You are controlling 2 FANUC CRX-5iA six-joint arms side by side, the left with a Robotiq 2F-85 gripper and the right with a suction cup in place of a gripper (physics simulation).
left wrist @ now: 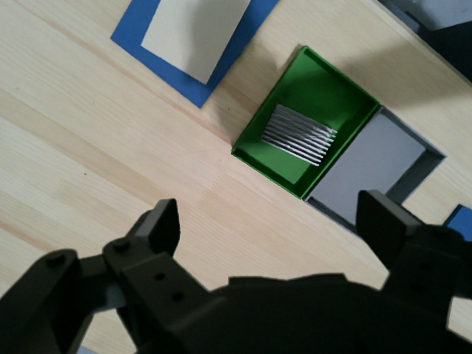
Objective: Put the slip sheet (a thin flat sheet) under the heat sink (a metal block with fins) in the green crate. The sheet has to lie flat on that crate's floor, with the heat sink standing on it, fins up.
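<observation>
The green crate (267,165) stands right of the middle of the left wrist view. The heat sink (299,134), a silvery block, sits in it with its fins up. No slip sheet shows under it in the parts of the crate floor that can be seen. The slip sheet (187,37), thin and beige, lies flat on a blue mat (134,37) at the top. My left gripper (268,220) is open and empty, its fingers wide apart, above the table and the near side of the crates. My right suction cup does not show in this view.
A grey crate (362,160) adjoins the green crate's right side. Part of a blue object (461,220) shows at the right edge. Dark and grey equipment (440,35) is at the top right corner. A shadow falls across the slip sheet.
</observation>
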